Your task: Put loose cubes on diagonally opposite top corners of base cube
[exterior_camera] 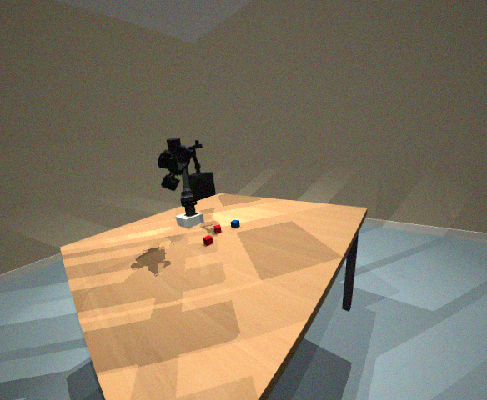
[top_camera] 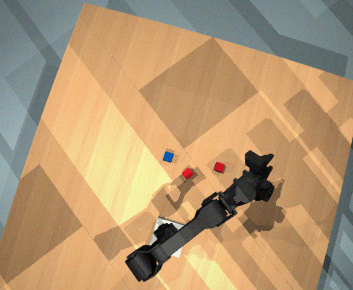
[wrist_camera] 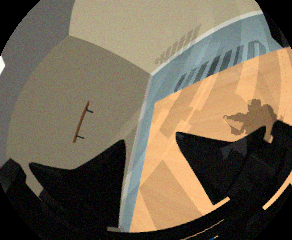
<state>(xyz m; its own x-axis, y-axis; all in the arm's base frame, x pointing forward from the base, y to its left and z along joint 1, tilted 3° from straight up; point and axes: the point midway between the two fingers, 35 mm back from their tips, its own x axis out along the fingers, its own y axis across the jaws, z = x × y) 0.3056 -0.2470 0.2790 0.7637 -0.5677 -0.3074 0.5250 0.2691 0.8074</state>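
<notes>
The blue cube is 33 cm to the left of my gripper tip, 32 cm below it and 4 cm behind it.
</notes>
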